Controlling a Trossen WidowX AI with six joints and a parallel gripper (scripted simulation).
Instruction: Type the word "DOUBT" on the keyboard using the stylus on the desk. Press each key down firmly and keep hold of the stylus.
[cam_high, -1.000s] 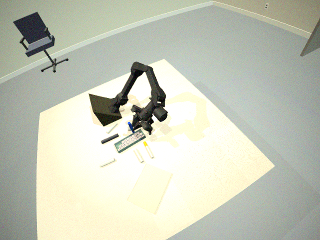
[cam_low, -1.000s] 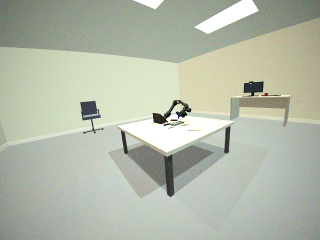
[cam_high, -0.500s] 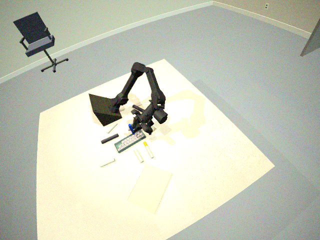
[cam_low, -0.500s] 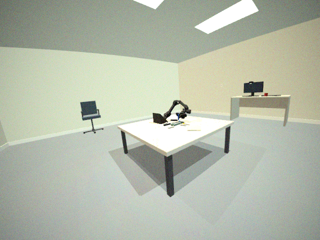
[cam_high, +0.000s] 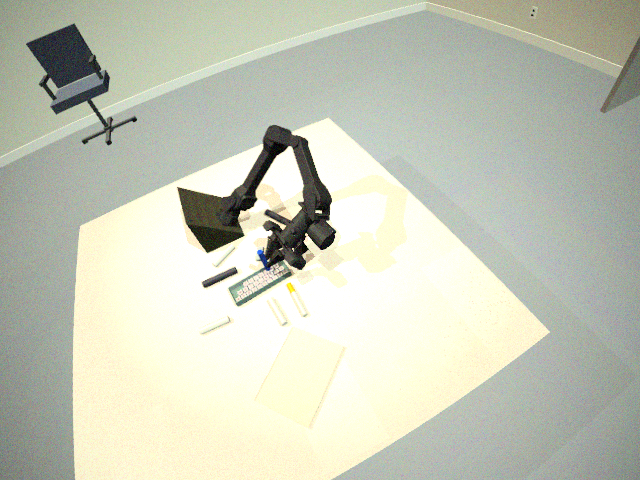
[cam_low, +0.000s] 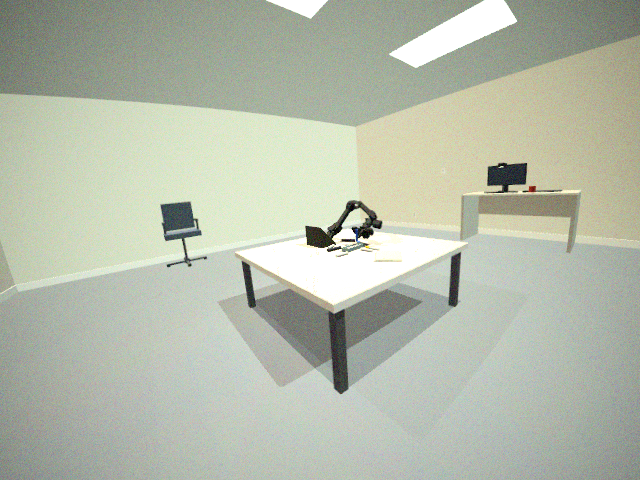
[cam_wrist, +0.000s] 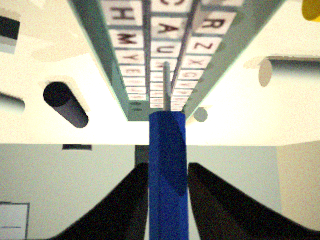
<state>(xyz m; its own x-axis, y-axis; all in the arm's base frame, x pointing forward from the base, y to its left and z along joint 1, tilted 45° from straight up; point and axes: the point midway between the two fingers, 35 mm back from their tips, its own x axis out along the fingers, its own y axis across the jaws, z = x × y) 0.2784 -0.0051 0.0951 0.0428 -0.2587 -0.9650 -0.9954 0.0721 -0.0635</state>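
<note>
Now: the yellow-capped marker 11 cm ahead of my gripper tip, 7 cm below it and 3 cm to the left of it. The rest, counted from my gripper tip: cream pad: 32 cm ahead, 8 cm to the right, 7 cm below; blue stylus: 1 cm below; grey stylus tip: 5 cm below.
</note>
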